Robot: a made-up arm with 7 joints.
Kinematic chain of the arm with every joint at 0, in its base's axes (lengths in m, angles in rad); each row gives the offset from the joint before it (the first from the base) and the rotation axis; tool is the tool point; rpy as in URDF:
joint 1: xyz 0 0 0 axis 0.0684 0.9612 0.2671
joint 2: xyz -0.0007 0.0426 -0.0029 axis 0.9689 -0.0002 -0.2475
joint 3: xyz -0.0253 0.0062 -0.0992 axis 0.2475 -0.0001 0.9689
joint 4: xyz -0.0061 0 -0.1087 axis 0.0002 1 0
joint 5: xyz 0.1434 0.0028 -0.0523 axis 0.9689 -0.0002 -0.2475
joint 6: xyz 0.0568 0 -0.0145 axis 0.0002 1 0
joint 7: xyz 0.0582 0 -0.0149 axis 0.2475 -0.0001 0.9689
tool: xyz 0 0 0 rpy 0 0.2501 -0.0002
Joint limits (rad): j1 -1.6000..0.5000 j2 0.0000..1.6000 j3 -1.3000..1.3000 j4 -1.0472..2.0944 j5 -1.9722..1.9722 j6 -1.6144..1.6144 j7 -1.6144..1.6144
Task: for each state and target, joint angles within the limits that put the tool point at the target. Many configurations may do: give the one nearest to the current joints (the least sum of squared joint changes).
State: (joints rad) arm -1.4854 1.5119 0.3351 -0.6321 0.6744 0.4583 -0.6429
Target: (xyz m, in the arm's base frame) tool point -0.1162 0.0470 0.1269
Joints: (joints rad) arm -1.6000 1.5580 1.0411 -1.0472 0.7343 0.0905 -0.6429
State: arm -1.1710 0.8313 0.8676 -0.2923 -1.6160 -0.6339 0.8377
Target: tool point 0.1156 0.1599 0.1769
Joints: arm -1.0303 0.7449 0.6102 -0.7308 -1.5532 -0.6163 0.8377
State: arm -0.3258 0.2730 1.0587 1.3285 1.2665 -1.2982 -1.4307
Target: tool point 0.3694 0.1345 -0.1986
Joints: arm -0.9500 0.2204 0.9133 1.0171 1.2099 -1.4710 -1.4307
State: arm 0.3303 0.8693 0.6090 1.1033 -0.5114 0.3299 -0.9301
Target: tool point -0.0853 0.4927 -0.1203
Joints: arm 0.5000 1.1480 0.7661 1.0912 -0.4848 0.5866 -0.9301
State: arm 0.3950 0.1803 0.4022 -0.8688 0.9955 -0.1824 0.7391
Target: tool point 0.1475 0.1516 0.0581
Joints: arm -0.1136 0.5972 0.7893 -0.9528 0.9904 -0.0690 0.7391
